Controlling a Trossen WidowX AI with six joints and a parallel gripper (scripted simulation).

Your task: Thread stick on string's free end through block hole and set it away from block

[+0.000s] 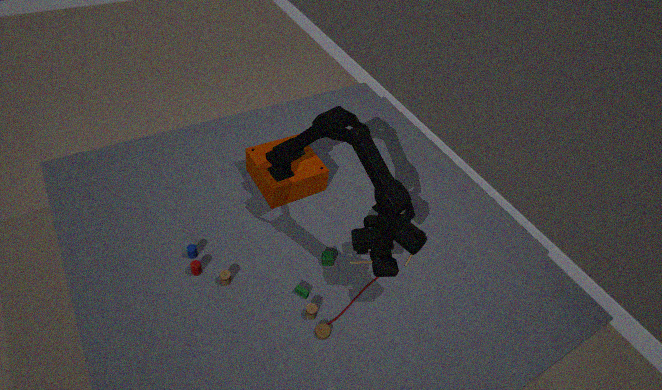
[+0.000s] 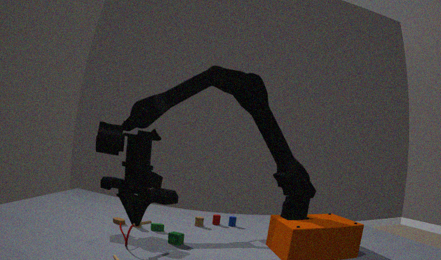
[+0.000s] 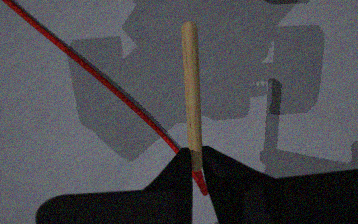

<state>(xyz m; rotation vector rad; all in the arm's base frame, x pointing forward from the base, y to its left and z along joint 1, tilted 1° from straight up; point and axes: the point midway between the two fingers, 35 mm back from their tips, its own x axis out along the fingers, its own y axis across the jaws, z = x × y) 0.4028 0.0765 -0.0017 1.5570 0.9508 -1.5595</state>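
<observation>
My gripper tip is now 1 cm short of the loose stick, 15 cm to the right of it and 5 cm above it. The rest, counted from my gripper tip: round wooden button (8 cm ahead, 22 cm to the right, 5 cm below); then thin wooden stick (1 cm behind, 1 cm to the right); then small green piece (10 cm behind, 23 cm to the left, 4 cm below).
</observation>
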